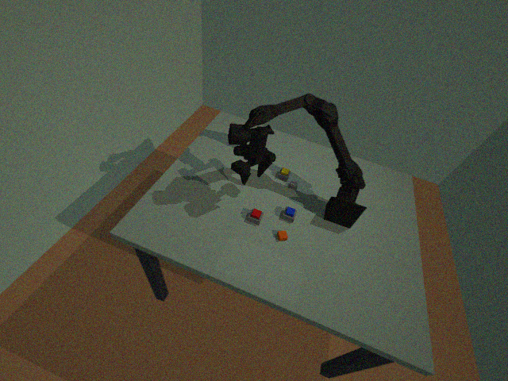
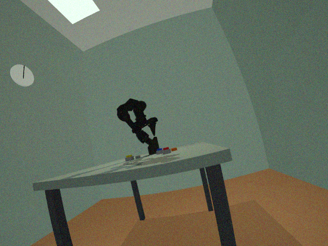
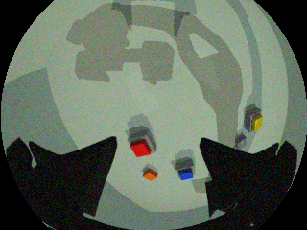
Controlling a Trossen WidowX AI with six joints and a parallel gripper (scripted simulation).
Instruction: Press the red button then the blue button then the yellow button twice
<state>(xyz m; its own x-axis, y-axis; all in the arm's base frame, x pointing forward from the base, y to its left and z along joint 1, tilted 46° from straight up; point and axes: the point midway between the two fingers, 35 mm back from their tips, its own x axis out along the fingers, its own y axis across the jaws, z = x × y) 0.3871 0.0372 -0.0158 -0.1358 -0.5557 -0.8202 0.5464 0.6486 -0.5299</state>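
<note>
Now: the red button 50 mm behind my gripper tip, 80 mm to the left of it and 90 mm below it. From my gripper tip the other things lie so: blue button: 180 mm behind, 30 mm to the left, 90 mm below; orange block: 170 mm behind, 130 mm to the left, 110 mm below; yellow button: 130 mm behind, 190 mm to the right, 90 mm below.
</note>
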